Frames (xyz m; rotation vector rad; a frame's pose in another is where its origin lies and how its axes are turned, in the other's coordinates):
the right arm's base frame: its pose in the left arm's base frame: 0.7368 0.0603 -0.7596 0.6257 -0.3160 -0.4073
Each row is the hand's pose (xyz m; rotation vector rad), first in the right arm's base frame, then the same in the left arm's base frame.
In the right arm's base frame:
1: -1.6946 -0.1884 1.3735 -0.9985 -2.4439 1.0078
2: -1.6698 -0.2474 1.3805 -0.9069 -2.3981 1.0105
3: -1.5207 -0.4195 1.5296 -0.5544 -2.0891 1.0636
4: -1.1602 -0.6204 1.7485 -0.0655 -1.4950 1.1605
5: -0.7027 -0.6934 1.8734 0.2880 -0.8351 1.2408
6: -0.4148 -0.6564 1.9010 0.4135 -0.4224 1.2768
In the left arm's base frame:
1: -1.3493 0.0125 -0.0967 -1.3951 -2.3818 -0.0592
2: -1.3464 -0.0457 -0.1239 -1.2842 -2.3851 -0.0467
3: -1.3227 -0.3150 -0.0921 -0.8081 -2.2827 0.0735
4: -1.1502 -0.7370 0.0097 -0.1218 -1.9551 0.3367
5: -0.8203 -1.0624 0.1343 0.4017 -1.4732 0.6247
6: -0.5697 -1.1807 0.2251 0.6125 -1.1277 0.7896

